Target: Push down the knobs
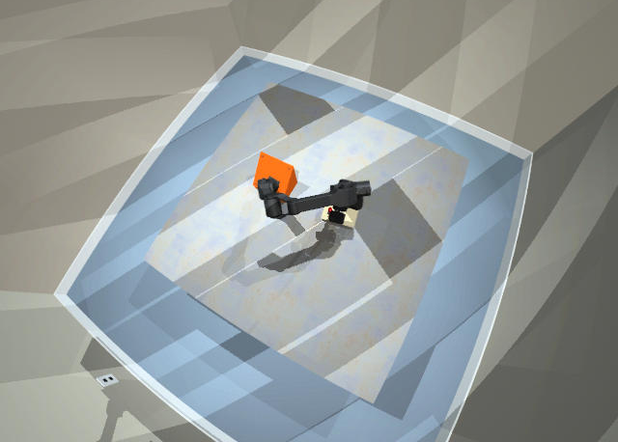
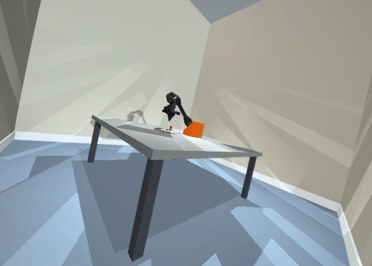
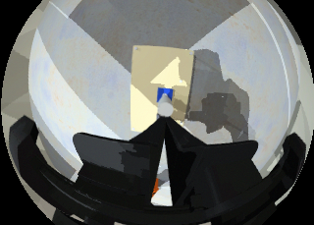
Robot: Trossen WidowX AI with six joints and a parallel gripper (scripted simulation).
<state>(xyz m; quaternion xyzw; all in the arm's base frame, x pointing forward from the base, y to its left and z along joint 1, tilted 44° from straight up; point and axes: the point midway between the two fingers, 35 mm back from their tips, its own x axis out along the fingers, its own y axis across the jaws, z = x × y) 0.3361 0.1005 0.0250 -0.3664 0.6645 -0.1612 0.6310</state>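
The red knob lies 4 cm behind my gripper tip, 1 cm to the right of it and 6 cm below it.
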